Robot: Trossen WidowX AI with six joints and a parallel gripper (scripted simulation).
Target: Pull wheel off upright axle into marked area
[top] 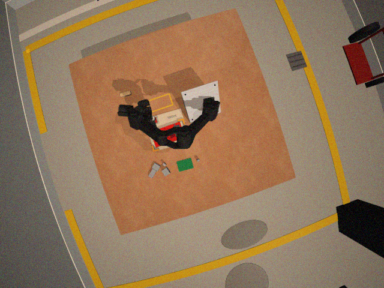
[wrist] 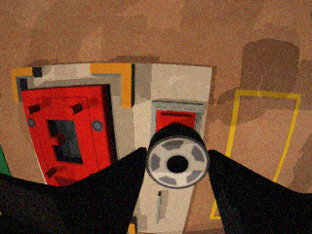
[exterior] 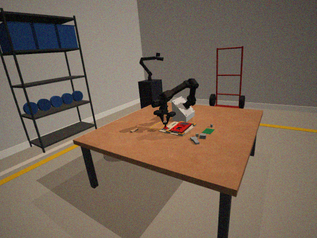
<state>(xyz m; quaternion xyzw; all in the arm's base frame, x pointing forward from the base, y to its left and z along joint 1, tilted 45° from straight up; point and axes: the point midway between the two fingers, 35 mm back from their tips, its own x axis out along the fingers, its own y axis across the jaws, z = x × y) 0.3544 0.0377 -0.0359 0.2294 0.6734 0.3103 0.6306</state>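
Right now my gripper tip is 3 cm above the dark upright axle. The rest, counted from my gripper tip: wooden block: 15 cm ahead, 23 cm to the right, 5 cm below; green tile: 13 cm behind, 33 cm to the left, 6 cm below; wheel: right at my gripper tip.
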